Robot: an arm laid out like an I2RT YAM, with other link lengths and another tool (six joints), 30 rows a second.
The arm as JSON. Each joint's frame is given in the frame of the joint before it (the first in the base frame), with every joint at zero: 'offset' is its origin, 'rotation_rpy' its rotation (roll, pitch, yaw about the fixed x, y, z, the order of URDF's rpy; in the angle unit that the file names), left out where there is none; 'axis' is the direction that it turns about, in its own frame. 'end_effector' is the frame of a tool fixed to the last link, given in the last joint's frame.
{
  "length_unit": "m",
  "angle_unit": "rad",
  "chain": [
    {
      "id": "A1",
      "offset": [
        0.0,
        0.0,
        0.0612
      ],
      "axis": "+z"
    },
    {
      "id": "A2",
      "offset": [
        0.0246,
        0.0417,
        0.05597
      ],
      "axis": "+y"
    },
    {
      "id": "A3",
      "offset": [
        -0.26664,
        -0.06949,
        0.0
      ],
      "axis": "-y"
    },
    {
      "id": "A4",
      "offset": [
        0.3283,
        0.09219,
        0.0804
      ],
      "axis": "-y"
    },
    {
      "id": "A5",
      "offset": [
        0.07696,
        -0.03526,
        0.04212
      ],
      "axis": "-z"
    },
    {
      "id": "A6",
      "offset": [
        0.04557,
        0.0,
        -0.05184
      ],
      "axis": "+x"
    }
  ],
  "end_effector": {
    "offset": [
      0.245,
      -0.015,
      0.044
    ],
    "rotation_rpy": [
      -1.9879,
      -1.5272,
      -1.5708
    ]
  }
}
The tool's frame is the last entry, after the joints.
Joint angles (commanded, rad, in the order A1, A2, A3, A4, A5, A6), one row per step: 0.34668 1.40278 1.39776 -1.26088 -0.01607 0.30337; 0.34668 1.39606 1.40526 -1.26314 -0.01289 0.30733; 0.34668 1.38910 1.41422 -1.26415 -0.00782 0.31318; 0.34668 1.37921 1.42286 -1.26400 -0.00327 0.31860; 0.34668 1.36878 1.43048 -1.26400 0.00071 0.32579; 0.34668 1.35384 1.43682 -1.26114 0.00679 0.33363; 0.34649 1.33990 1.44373 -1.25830 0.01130 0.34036; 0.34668 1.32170 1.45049 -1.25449 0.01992 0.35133; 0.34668 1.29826 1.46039 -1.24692 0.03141 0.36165; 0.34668 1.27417 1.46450 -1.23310 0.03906 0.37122; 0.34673 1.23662 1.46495 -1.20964 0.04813 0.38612; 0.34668 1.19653 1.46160 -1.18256 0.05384 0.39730; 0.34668 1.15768 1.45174 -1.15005 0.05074 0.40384; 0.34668 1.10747 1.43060 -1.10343 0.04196 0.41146; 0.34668 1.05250 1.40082 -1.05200 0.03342 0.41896; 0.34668 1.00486 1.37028 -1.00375 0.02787 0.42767; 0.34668 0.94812 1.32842 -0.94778 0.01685 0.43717; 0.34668 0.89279 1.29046 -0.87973 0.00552 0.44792; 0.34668 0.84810 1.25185 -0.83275 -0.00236 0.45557
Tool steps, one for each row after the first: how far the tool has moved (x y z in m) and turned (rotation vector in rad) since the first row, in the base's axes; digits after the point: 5 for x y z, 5 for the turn. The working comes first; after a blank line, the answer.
Tool pose at each row, in the base's axes (x y z in m, rotation vector in rad; the steps are taken from these numbers as rounded here): 0.41700 0.15740 0.11618 2.81816 -0.08045 0.39516; 0.41834 0.15675 0.12224 2.81762 -0.09014 0.41092; 0.42050 0.15573 0.12932 2.81594 -0.10389 0.43059; 0.42273 0.15491 0.13770 2.81518 -0.11804 0.45531; 0.42446 0.15403 0.14582 2.81506 -0.13437 0.47835; 0.42667 0.15264 0.15583 2.81367 -0.15416 0.51002; 0.42872 0.15163 0.16572 2.81331 -0.17220 0.54093; 0.43081 0.14940 0.17771 2.81007 -0.19870 0.57845; 0.43411 0.14666 0.19449 2.80456 -0.22972 0.63328; 0.43733 0.14511 0.20997 2.80208 -0.25904 0.68876; 0.44078 0.14303 0.23180 2.79941 -0.30285 0.76904; 0.44313 0.14169 0.25398 2.79749 -0.34150 0.85318; 0.44473 0.14297 0.27368 2.80134 -0.36877 0.93447; 0.44561 0.14571 0.29622 2.80818 -0.39847 1.03490; 0.44496 0.14783 0.31799 2.81134 -0.42742 1.13805; 0.44406 0.14890 0.33560 2.81044 -0.45557 1.22635; 0.44128 0.15095 0.35311 -2.80659 0.48083 -1.32032; 0.43928 0.15334 0.37657 -2.71056 0.49435 -1.39151; 0.43600 0.15432 0.38825 -2.64959 0.50129 -1.43203

0.00134 -0.00065 0.00606 0.00233 -0.01181 -0.00475; 0.00350 -0.00167 0.01314 0.00461 -0.02678 -0.01190; 0.00573 -0.00249 0.02152 0.00863 -0.04515 -0.01855; 0.00746 -0.00337 0.02964 0.01361 -0.06251 -0.02672; 0.00967 -0.00476 0.03965 0.01928 -0.08616 -0.03626; 0.01172 -0.00577 0.04954 0.02600 -0.10897 -0.04449; 0.01381 -0.00800 0.06153 0.03267 -0.13732 -0.05786; 0.01711 -0.01074 0.07831 0.04155 -0.17793 -0.07217; 0.02033 -0.01229 0.09379 0.05440 -0.21827 -0.08453; 0.02378 -0.01437 0.11562 0.07624 -0.27618 -0.10267; 0.02613 -0.01571 0.13780 0.10117 -0.33536 -0.11616; 0.02773 -0.01443 0.15750 0.13096 -0.38984 -0.12113; 0.02861 -0.01169 0.18004 0.17171 -0.45512 -0.12369; 0.02796 -0.00957 0.20181 0.21279 -0.52118 -0.12530; 0.02706 -0.00850 0.21942 0.24792 -0.57750 -0.12882; 0.02428 -0.00645 0.23693 0.29006 -0.63667 -0.12879; 0.02228 -0.00406 0.26039 0.33915 -0.70857 -0.12793; 0.01900 -0.00308 0.27207 0.37094 -0.75256 -0.12680
